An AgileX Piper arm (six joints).
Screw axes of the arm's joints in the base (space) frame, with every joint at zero. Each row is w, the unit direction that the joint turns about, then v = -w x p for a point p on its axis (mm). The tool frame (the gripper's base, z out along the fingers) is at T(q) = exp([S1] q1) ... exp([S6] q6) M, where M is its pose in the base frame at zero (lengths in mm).
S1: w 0 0 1 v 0 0 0
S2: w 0 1 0 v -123 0 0
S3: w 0 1 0 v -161.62 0 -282.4
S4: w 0.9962 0 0.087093 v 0 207.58 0
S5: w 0 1 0 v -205.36 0 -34.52
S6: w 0.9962 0 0.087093 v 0 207.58 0
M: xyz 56.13 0 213.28 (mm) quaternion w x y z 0.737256 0 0.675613 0
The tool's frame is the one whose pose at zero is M.
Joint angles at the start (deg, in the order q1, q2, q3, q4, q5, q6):
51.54, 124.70, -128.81, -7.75, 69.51, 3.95
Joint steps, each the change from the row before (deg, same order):
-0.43, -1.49, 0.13, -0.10, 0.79, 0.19
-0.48, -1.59, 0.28, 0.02, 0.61, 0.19
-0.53, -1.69, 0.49, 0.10, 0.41, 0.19
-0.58, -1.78, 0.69, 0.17, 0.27, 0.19
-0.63, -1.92, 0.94, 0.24, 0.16, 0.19
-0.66, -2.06, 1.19, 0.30, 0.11, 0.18
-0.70, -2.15, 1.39, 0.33, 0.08, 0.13
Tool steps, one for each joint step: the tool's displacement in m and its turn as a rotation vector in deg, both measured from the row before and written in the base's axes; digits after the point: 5 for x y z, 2 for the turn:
-0.00102, -0.00735, 0.01118, 0.48, -0.36, -0.72
-0.00121, -0.00778, 0.01119, 0.65, -0.36, -0.72
-0.00137, -0.00821, 0.01090, 0.76, -0.36, -0.72
-0.00156, -0.00866, 0.01050, 0.82, -0.34, -0.73
-0.00194, -0.00928, 0.01019, 0.86, -0.29, -0.75
-0.00251, -0.00985, 0.00977, 0.85, -0.22, -0.74
-0.00290, -0.01035, 0.00915, 0.78, -0.18, -0.72

